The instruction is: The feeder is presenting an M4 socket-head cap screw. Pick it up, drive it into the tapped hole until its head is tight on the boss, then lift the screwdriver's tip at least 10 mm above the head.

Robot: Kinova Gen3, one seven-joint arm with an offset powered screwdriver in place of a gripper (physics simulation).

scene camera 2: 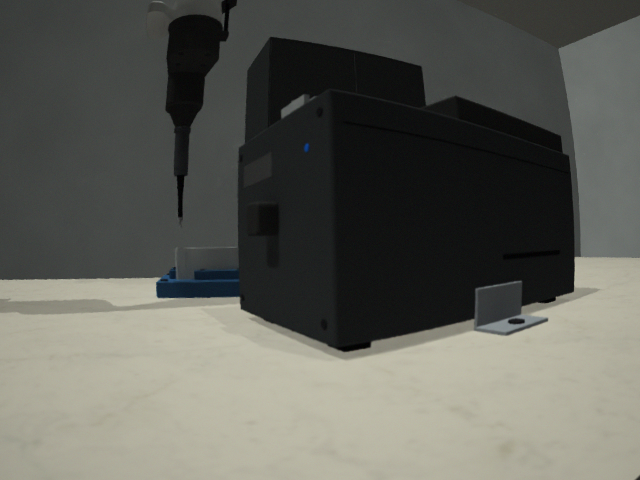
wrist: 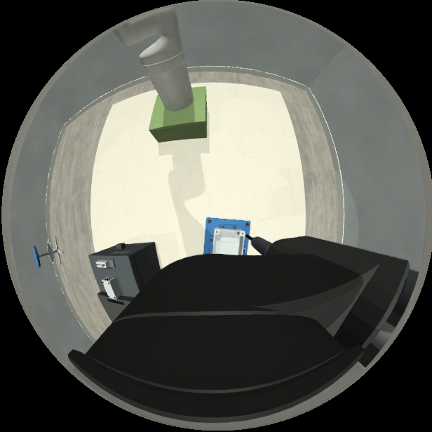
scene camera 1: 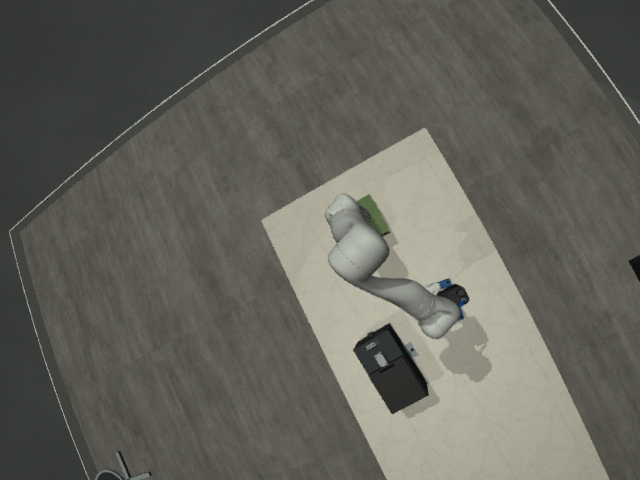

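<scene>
My screwdriver's tip points down and stands above the pale housing, with an air gap below it in scene camera 2. A small, thin grey screw hangs at the tip, roughly upright. The pale housing sits in a blue fixture. In the wrist view the tip appears beside the housing's upper right corner. The tapped hole under the tip cannot be made out. The black feeder stands apart from the tip.
A green block is by the arm's base. A grey angle bracket stands beside the feeder. The arm reaches over the pale table and hides part of the fixture in scene camera 1.
</scene>
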